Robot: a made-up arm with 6 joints. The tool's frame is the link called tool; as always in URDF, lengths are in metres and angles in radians. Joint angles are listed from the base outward.
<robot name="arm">
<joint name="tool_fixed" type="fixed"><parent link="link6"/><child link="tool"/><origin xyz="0 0 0"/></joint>
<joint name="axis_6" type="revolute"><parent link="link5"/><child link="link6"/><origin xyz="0 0 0.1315"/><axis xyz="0 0 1"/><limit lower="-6.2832" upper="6.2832"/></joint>
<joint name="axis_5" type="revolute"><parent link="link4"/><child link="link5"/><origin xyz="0 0 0"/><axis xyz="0 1 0"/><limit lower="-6.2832" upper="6.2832"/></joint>
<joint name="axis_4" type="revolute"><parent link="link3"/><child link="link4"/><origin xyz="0 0 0.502"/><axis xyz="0 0 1"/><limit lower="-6.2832" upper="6.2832"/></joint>
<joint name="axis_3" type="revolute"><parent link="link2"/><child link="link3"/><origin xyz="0 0 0.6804"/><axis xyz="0 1 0"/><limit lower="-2.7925" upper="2.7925"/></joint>
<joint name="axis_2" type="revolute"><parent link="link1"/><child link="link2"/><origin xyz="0 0.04 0"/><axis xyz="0 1 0"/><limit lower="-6.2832" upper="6.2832"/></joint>
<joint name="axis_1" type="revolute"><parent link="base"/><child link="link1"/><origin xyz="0 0 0.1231"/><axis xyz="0 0 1"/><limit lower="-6.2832" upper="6.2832"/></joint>
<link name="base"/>
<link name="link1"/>
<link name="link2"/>
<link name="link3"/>
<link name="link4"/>
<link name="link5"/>
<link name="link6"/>
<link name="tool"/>
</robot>
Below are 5 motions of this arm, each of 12 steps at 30 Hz.
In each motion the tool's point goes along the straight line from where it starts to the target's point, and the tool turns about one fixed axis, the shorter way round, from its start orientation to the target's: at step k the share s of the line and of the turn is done. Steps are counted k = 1, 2, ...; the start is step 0. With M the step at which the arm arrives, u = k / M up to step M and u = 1 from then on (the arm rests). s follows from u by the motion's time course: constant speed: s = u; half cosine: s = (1 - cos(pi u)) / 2; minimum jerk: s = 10 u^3 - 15 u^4 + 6 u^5.
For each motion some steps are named. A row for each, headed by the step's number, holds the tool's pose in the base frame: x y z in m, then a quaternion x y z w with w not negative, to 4 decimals.
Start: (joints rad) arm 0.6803 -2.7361 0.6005 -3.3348 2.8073 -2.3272
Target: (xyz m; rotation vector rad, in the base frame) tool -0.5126 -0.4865 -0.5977 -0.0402 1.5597 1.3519
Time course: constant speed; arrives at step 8
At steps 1, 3, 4, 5, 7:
1: -0.4749 -0.3389 -0.7223 0.0619 0.6193 0.5930 0.5109
3: -0.4856 -0.3810 -0.6867 0.0395 0.6282 0.5847 0.5119
4: -0.4910 -0.4021 -0.6689 0.0282 0.6324 0.5803 0.5123
5: -0.4964 -0.4232 -0.6511 0.0170 0.6366 0.5759 0.5126
7: -0.5072 -0.4654 -0.6155 -0.0055 0.6447 0.5668 0.5129

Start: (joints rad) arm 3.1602 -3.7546 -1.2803 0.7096 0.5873 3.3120
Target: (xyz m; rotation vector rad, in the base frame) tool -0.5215 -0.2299 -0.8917 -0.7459 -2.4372 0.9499
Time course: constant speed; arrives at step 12
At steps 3, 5, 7, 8, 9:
3: -0.8707 -0.1369 -0.4420 -0.1965 -0.7802 0.3759 0.4598
5: -0.7931 -0.1575 -0.5419 -0.2140 -0.8071 0.3707 0.4065
7: -0.7155 -0.1782 -0.6418 -0.2306 -0.8310 0.3641 0.3517
8: -0.6767 -0.1886 -0.6918 -0.2386 -0.8417 0.3603 0.3238
9: -0.6379 -0.1989 -0.7418 -0.2464 -0.8515 0.3561 0.2956

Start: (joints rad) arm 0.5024 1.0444 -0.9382 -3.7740 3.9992 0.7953
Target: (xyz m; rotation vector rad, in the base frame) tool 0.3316 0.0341 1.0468 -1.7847 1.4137 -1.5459
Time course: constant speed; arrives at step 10
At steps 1, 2, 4, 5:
1: 0.6030 0.2972 0.8877 -0.8179 0.4137 -0.3854 0.1062
2: 0.5729 0.2680 0.9054 -0.8006 0.4255 -0.4055 0.1165
4: 0.5126 0.2095 0.9408 -0.7637 0.4477 -0.4446 0.1366
5: 0.4824 0.1803 0.9584 -0.7441 0.4582 -0.4635 0.1465

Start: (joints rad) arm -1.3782 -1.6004 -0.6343 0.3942 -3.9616 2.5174
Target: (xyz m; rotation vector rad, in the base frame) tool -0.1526 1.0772 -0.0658 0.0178 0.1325 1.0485
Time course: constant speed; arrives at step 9
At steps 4, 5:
4: -0.1385 1.0647 -0.0743 0.0563 0.0965 0.4573 0.8823
5: -0.1414 1.0672 -0.0726 0.0468 0.0899 0.4661 0.8789

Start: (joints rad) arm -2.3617 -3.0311 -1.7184 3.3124 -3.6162 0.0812
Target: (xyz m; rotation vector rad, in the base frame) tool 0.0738 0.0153 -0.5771 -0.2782 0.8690 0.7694
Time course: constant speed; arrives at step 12
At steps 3, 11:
3: -0.1298 -0.1743 -0.5040 -0.2224 0.4613 0.3251 0.7950
11: 0.0512 -0.0058 -0.5690 -0.1413 0.4152 0.3584 0.8241

